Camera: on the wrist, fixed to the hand. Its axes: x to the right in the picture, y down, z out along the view.
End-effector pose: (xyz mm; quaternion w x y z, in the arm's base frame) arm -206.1 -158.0 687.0 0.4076 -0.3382 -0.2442 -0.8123
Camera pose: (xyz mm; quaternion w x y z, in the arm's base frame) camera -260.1 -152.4 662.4 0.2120 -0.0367 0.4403 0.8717
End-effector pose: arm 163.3 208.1 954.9 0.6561 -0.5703 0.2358 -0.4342
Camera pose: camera 124.2 190.4 996.3 0.2009 -0.4721 -0.1988 -0.8350
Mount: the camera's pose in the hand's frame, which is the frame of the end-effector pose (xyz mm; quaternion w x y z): 2.5 -50.7 -31.2 0.7168 0.0881 0.0934 -0.6854
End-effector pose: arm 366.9 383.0 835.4 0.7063 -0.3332 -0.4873 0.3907
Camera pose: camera 408.6 358.4 870.2 0.8489 0.1209 -0.4773 -0.1922
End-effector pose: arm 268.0 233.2 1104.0 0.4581 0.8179 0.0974 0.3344
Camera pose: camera 257.5 284.2 1075.0 0.4764 0.5286 0.7026 -0.0065
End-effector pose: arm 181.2 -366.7 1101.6 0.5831 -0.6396 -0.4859 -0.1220
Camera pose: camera 156.5 -400.2 1144.3 0.4360 -0.0627 -0.7429 -0.5040
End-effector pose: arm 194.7 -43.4 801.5 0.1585 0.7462 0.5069 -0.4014
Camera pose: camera 164.0 0.3 827.8 0.2746 -0.2389 -0.8542 0.3713
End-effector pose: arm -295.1 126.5 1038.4 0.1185 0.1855 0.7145 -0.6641
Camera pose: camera -316.4 155.3 1086.0 0.4533 0.2843 -0.5918 0.6029
